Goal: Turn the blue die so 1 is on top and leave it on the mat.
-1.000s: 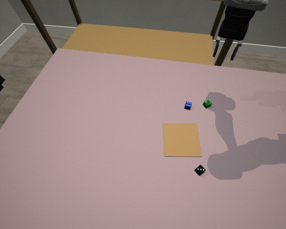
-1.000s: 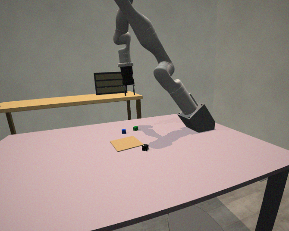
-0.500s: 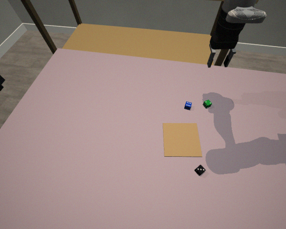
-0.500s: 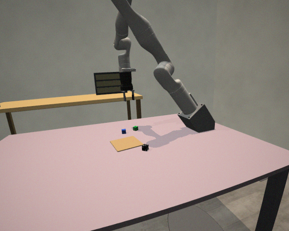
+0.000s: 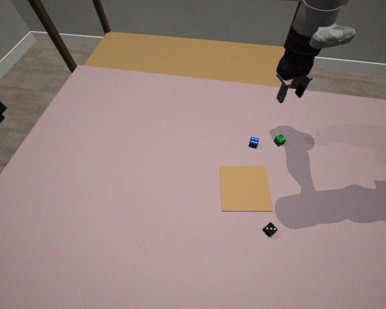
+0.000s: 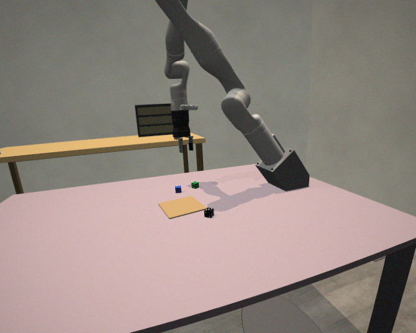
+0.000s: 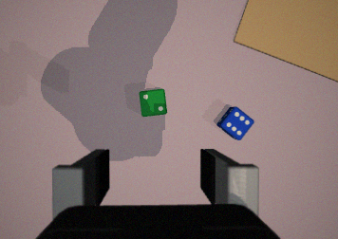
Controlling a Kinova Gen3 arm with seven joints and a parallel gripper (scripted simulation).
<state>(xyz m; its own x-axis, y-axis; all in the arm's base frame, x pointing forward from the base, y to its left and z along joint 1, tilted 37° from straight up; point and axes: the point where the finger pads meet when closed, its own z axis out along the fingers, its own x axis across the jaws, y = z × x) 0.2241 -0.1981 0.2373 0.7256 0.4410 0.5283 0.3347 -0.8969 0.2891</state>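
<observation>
Now: hand 2 cm past the green die, 4 cm to the right of it and 17 cm above it. The rest, counted from my hand: blue die (6 cm ahead, 5 cm to the left, 17 cm below); then tan mat (9 cm ahead, 21 cm to the left, 18 cm below); then black die (3 cm ahead, 32 cm to the left, 17 cm below).
</observation>
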